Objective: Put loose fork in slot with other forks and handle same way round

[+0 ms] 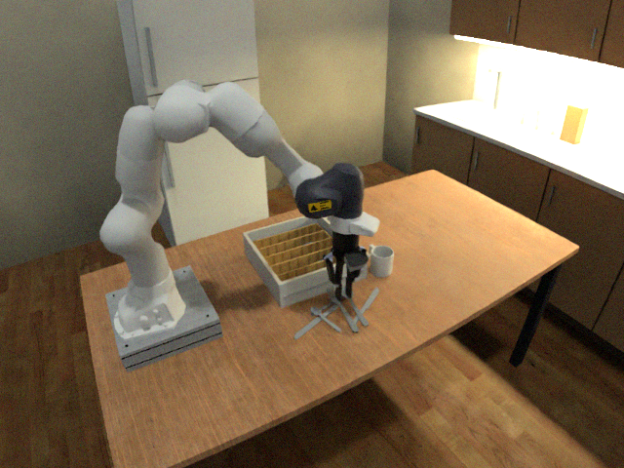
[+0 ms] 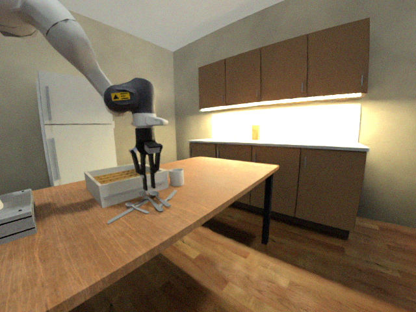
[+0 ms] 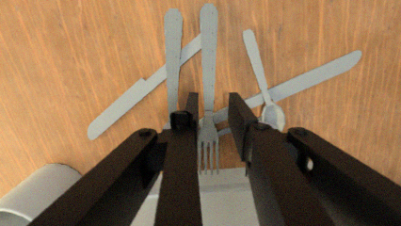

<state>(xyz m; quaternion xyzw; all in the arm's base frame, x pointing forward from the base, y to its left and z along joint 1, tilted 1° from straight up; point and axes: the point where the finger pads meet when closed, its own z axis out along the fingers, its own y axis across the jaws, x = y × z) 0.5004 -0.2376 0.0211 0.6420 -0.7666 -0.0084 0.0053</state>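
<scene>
My gripper is now 90 mm above the spoon, 70 mm past it and 30 mm to the right of it. Also, from my hand: white mug: 240 mm ahead, 110 mm to the left, 70 mm below; cutlery tray: 290 mm to the left, 70 mm below, 30 mm ahead.
</scene>
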